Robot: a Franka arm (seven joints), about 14 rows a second.
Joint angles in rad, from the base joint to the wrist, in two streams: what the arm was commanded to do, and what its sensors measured. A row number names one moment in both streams.
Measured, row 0:
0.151, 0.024, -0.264, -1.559, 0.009, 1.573, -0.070
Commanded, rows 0 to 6:
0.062, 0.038, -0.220, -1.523, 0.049, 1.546, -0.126
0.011, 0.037, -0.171, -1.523, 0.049, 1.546, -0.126
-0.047, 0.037, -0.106, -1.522, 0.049, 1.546, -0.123
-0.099, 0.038, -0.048, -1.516, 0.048, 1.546, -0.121
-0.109, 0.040, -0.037, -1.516, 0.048, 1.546, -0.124
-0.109, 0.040, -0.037, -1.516, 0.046, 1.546, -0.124
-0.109, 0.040, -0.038, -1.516, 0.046, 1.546, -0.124
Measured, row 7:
-0.084, 0.024, -0.055, -1.552, 0.033, 1.573, -0.113
